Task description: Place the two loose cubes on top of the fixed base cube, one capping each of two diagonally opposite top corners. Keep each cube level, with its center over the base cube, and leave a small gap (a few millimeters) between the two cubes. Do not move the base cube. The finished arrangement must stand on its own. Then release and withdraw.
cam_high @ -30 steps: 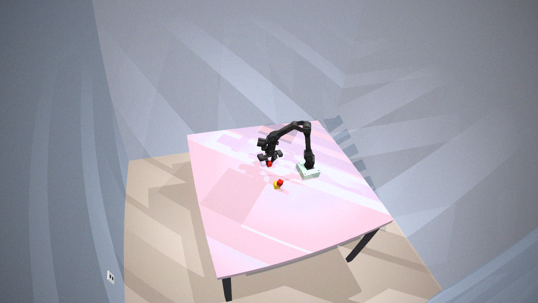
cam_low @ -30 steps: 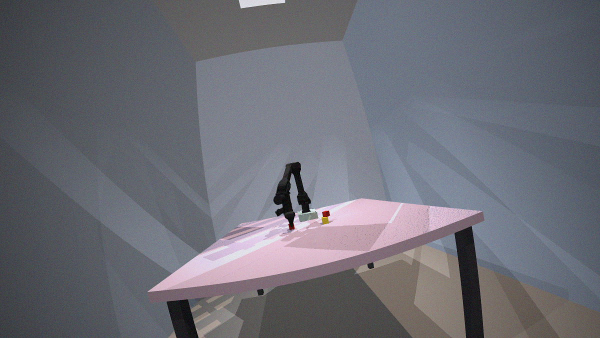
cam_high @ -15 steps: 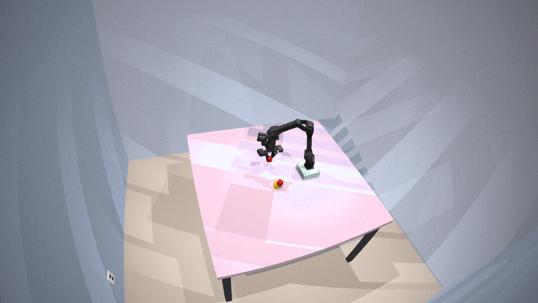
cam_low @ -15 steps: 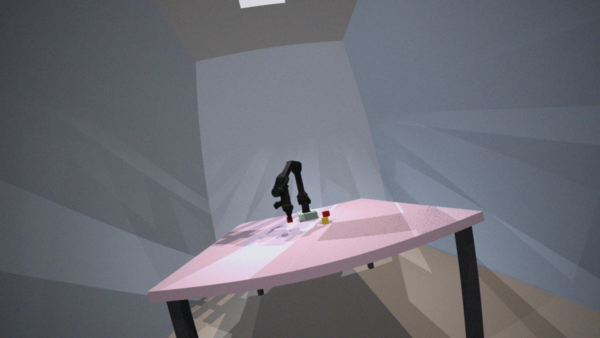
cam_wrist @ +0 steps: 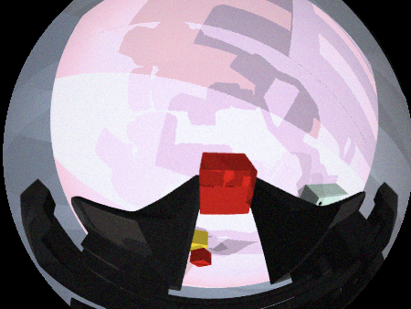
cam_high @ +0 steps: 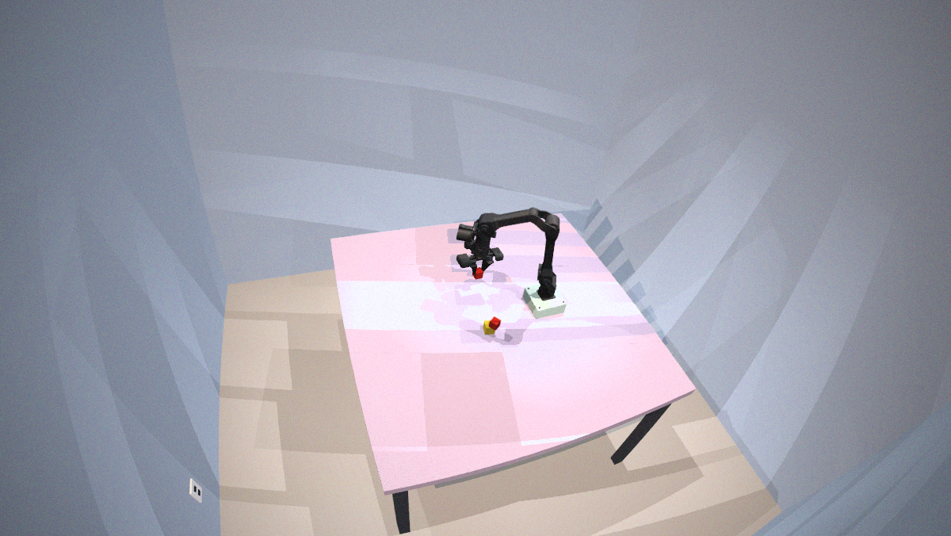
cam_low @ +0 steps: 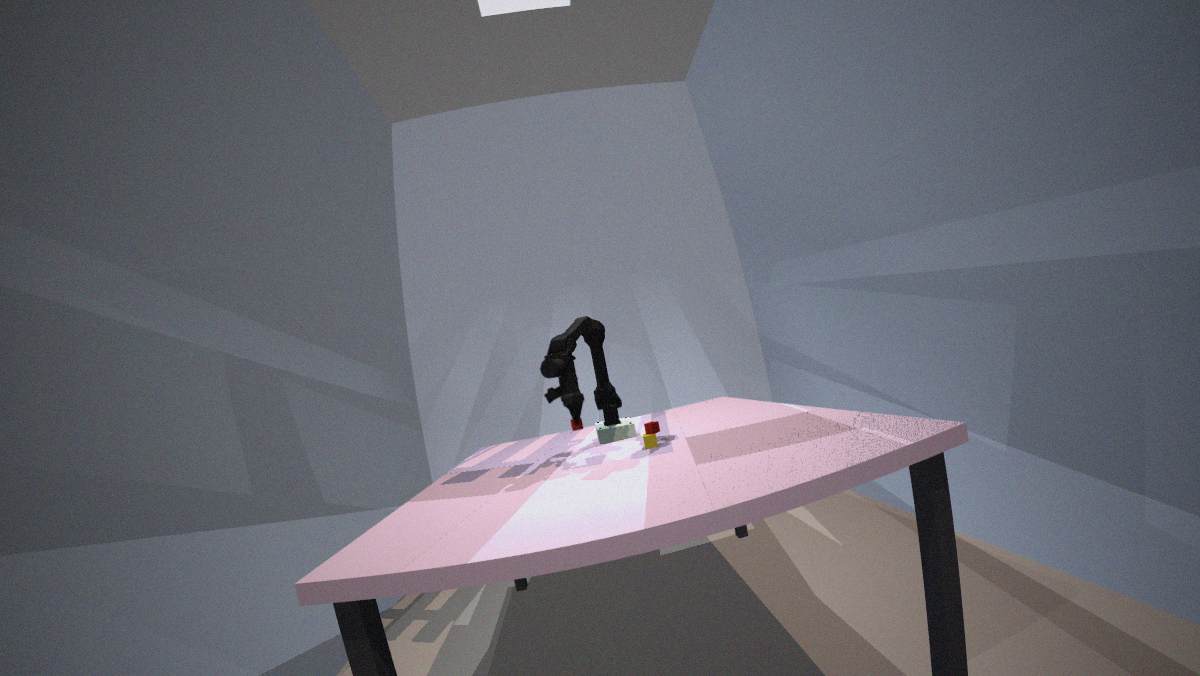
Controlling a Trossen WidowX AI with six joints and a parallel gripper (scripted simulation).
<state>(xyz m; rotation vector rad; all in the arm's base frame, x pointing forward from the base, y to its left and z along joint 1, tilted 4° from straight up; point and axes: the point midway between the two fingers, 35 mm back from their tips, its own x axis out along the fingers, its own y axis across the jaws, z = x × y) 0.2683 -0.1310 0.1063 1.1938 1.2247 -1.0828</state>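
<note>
The yellow cube is 22 cm to the left of my gripper tip, 10 cm below it and 1 cm ahead of it.
</note>
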